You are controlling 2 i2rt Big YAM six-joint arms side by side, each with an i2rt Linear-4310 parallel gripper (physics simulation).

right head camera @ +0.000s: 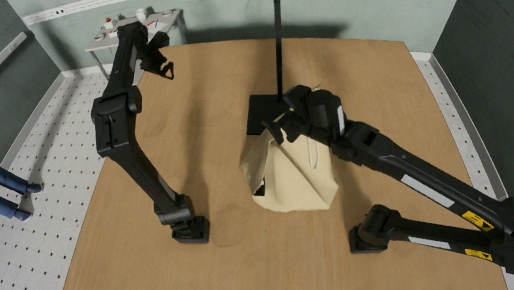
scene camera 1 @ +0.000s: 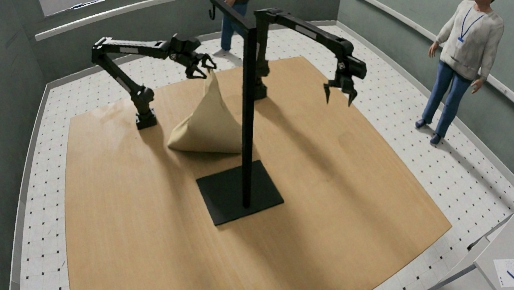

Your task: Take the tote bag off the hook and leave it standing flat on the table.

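Note:
The cream tote bag [right head camera: 305, 180] [scene camera 1: 210, 127] is off the hook [scene camera 1: 212, 12] and rests on the table with its wide base down, narrowing to a peak at the top. A cord handle [right head camera: 313, 155] hangs down its side in the head camera. My right gripper [right head camera: 275, 131] [scene camera 1: 210, 71] is open at the bag's peak, its fingers close around or beside the fabric; exact contact is unclear, and the gripper hides part of the top. My left gripper [right head camera: 170, 71] [scene camera 1: 339, 102] is open and empty, high up and far from the bag.
The black stand has a flat base [right head camera: 257, 112] [scene camera 1: 225, 197] and a tall post [right head camera: 278, 55] [scene camera 1: 248, 100] beside the bag. A side table [right head camera: 172, 17] stands beyond the wooden table [right head camera: 225, 260] [scene camera 1: 125, 240]. A person [scene camera 1: 467, 45] stands at the right in the scene view.

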